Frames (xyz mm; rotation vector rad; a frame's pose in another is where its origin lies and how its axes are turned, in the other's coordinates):
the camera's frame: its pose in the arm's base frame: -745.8 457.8 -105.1 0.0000 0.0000 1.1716
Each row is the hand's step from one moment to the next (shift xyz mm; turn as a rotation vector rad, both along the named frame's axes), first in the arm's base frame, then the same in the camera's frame.
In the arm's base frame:
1: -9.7 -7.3 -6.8 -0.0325 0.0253 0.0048
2: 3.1 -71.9 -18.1 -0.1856 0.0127 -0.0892
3: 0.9 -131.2 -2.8 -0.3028 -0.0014 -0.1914
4: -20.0 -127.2 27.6 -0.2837 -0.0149 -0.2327
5: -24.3 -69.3 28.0 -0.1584 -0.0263 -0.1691
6: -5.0 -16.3 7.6 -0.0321 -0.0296 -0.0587
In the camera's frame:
1: -10.5 6.1 -6.8 0.0107 0.0398 0.0048
2: -65.0 -30.8 -18.1 -0.0604 0.1759 -0.0892
3: -120.5 -51.8 -2.8 -0.1190 0.2784 -0.1914
4: -125.0 -31.0 27.6 -0.1240 0.2556 -0.2327
5: -73.3 -4.5 28.0 -0.0858 0.1357 -0.1691
6: -17.0 -1.7 7.6 -0.0397 0.0181 -0.0587

